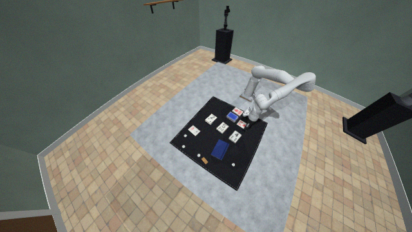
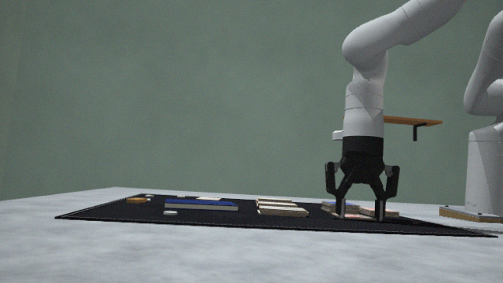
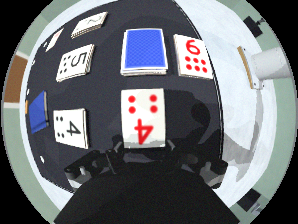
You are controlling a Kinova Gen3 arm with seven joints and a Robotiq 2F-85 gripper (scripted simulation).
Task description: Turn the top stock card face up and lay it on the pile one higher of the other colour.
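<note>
The blue-backed card is 4 cm to the right of my hand and 1 cm below it.
</note>
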